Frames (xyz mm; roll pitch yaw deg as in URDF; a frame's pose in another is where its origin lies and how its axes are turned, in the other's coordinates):
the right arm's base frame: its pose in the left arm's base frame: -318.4 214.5 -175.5 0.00 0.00 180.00
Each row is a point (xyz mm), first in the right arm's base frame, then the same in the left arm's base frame.
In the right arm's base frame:
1: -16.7 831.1 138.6
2: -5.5 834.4 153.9
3: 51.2 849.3 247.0
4: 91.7 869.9 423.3
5: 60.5 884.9 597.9
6: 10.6 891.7 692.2
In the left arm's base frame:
1: -301.7 -616.6 -36.9
2: -312.9 -619.9 -21.6
3: -369.6 -634.8 71.5
4: -410.1 -655.4 247.8
5: -378.9 -670.4 422.4
6: -329.0 -677.2 516.7

